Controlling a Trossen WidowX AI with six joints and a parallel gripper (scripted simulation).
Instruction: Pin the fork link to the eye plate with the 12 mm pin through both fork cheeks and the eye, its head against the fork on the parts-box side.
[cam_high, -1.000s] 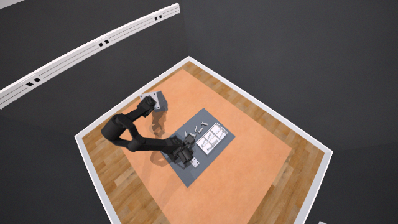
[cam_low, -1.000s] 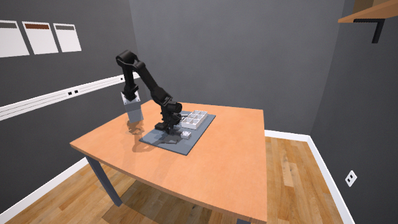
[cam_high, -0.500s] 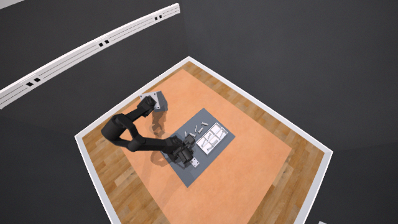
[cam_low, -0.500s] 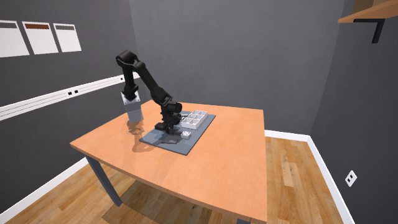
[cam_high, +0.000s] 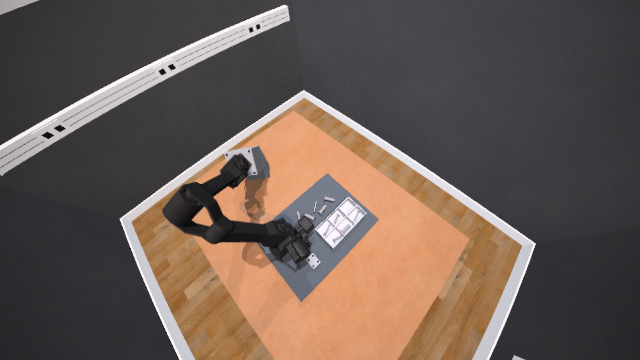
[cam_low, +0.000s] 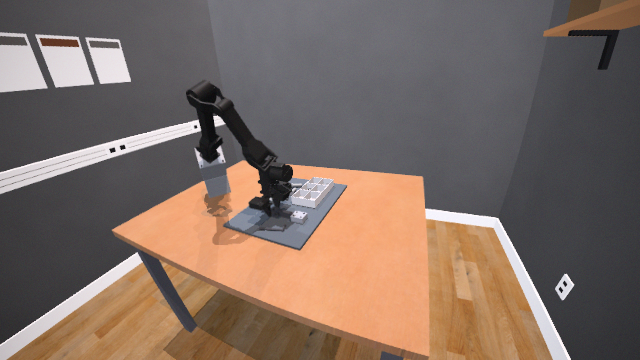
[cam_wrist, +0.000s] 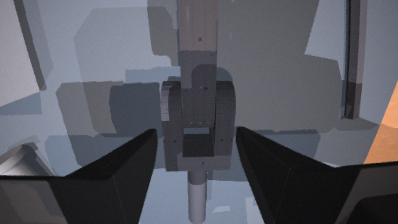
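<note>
Now: hand 3 cm above the dark fork link. The rest, counted from my hand: grey mat: 10 cm to the left, 4 cm below, 3 cm ahead; then dark flat bar: 4 cm ahead, 3 cm below; then thin dark bar: 8 cm to the right, 6 cm ahead, 3 cm below.
</note>
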